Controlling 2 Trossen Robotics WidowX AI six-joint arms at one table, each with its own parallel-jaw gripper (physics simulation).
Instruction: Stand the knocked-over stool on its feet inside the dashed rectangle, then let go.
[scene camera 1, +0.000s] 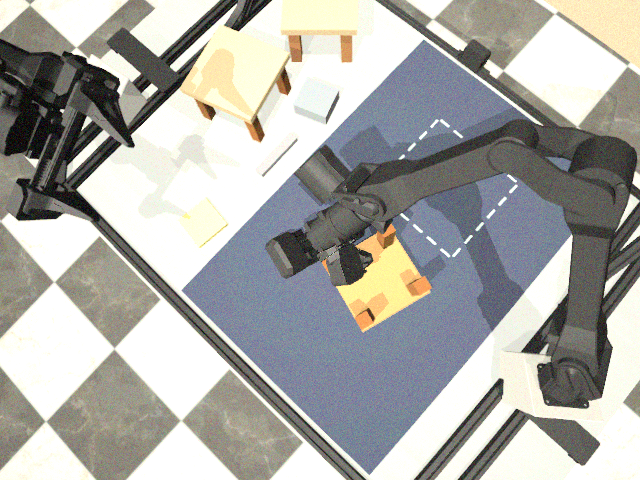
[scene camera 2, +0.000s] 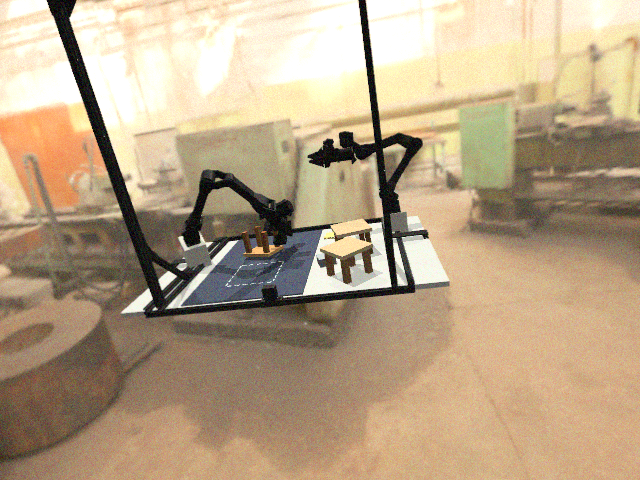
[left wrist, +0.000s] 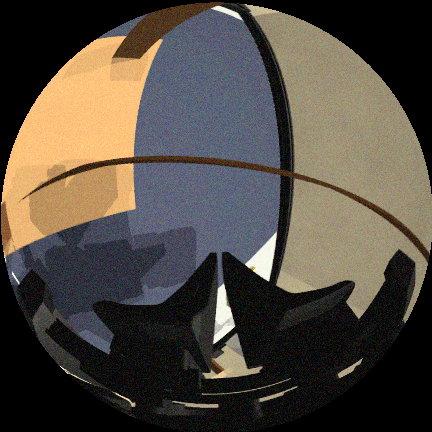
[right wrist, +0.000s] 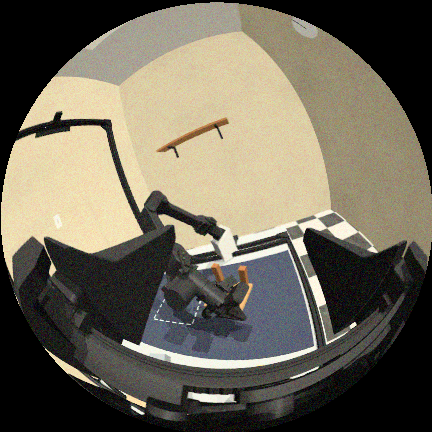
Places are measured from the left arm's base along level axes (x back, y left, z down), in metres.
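Where they show: left gripper, fingertip midpoint: (scene camera 2: 291, 235) (left wrist: 218, 257) (right wrist: 244, 318); right gripper, fingertip midpoint: (scene camera 1: 113, 184) (scene camera 2: 308, 159) (right wrist: 243, 233); left arm's base, link origin: (scene camera 1: 561, 386) (scene camera 2: 192, 240) (right wrist: 218, 233); right arm's base, link origin: (scene camera 2: 393, 214).
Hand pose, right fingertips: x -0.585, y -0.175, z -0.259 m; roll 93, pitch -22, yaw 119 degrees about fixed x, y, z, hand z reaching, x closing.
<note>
Things, the pixels of their centre, and the offset from my right fingertips. "spot": a spot on its surface instead. Level surfaces: height alone.
- knocked-over stool, body centre: (scene camera 1: 375, 276) (right wrist: 225, 287) (scene camera 2: 262, 240) dx +0.301, dy +0.030, dz +0.321 m
- blue mat, surface height: dz +0.384 m
- light blue box, body centre: (scene camera 1: 316, 101) (right wrist: 158, 362) (scene camera 2: 326, 259) dx +0.162, dy -0.313, dz +0.371 m
- pale bar, body centre: (scene camera 1: 277, 154) dx +0.095, dy -0.198, dz +0.381 m
- yellow pad, body centre: (scene camera 1: 202, 222) dx -0.031, dy -0.051, dz +0.384 m
- thin brown band, surface spot: (left wrist: 201, 159) spot: dx +0.232, dy +0.029, dz +0.291 m
The knocked-over stool (scene camera 1: 392, 273) (scene camera 2: 258, 252) (left wrist: 75, 120) (right wrist: 248, 295) lies upside down on the blue mat (scene camera 1: 289, 330), its pale seat underneath and its orange-brown legs pointing up. It is outside the white dashed rectangle (scene camera 1: 451, 256) (right wrist: 192, 324), which the left arm partly covers in scene camera 1. My left gripper (scene camera 1: 368, 260) (left wrist: 220, 254) is shut with nothing seen between its fingertips, low over the seat's edge among the legs; whether it touches a leg is unclear. My right gripper (scene camera 1: 113, 180) (scene camera 2: 311, 159) (right wrist: 243, 233) is wide open and empty, high and away from the stool.
Two upright stools (scene camera 1: 237, 77) (scene camera 1: 319, 15) stand on the white table beside the mat. A light blue box (scene camera 1: 316, 98), a pale bar (scene camera 1: 277, 153) and a yellow pad (scene camera 1: 204, 224) lie nearby. Black frame rails (scene camera 1: 248, 372) edge the table. A thin brown band (left wrist: 200, 160) crosses the left wrist view.
</note>
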